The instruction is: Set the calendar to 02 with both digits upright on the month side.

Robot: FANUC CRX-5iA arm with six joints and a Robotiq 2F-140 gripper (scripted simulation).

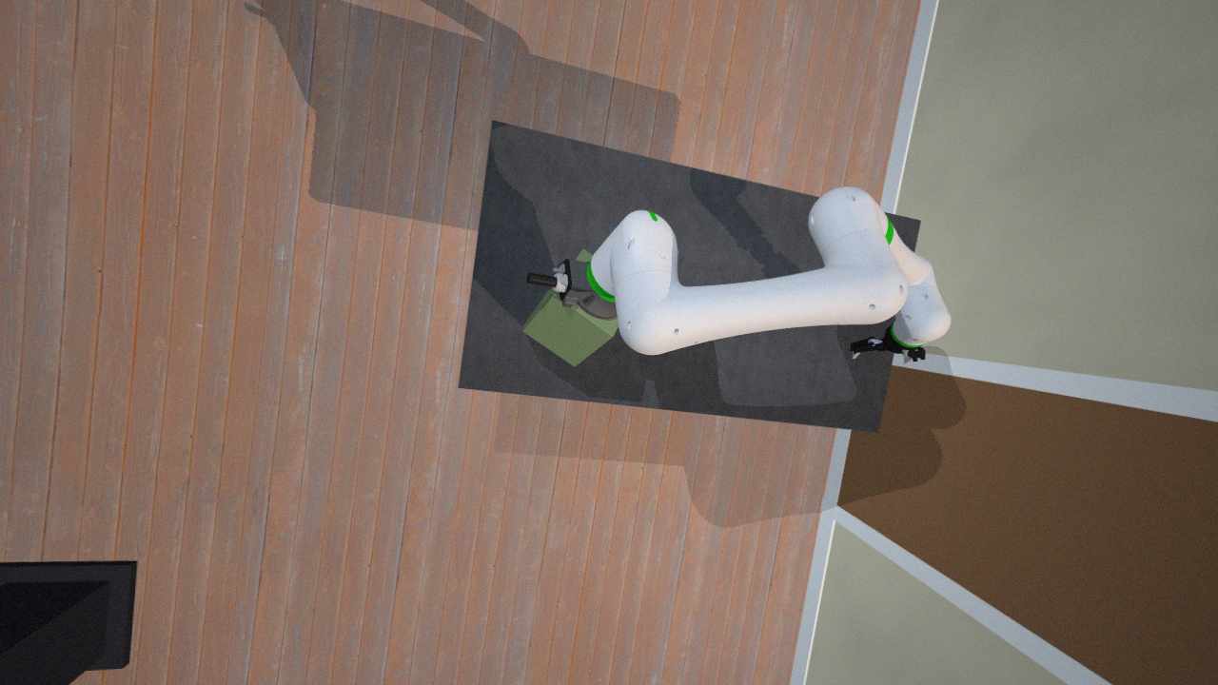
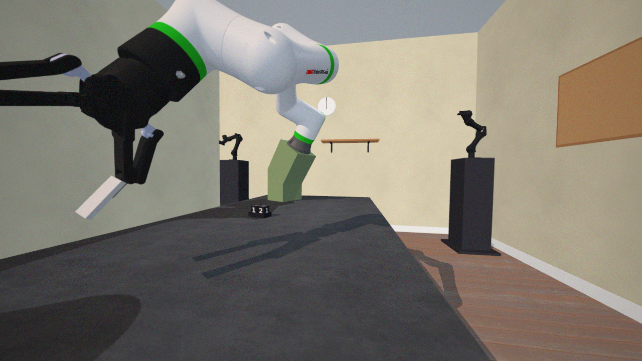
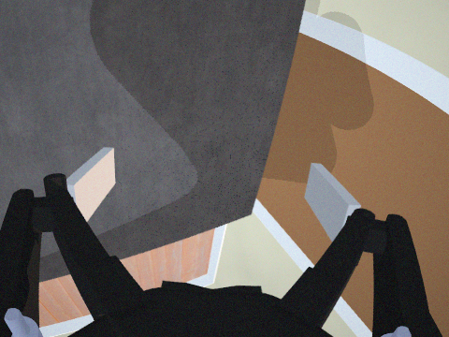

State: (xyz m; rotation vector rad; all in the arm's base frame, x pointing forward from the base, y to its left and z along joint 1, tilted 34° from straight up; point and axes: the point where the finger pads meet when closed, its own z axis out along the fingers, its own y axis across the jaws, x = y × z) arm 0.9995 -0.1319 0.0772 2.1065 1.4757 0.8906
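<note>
Now: the black number cube 560 mm behind my hand, 120 mm below it and 20 mm to the left of it. The rest, counted from my hand: black tray (560 mm behind, 140 mm below, 40 mm to the left).
</note>
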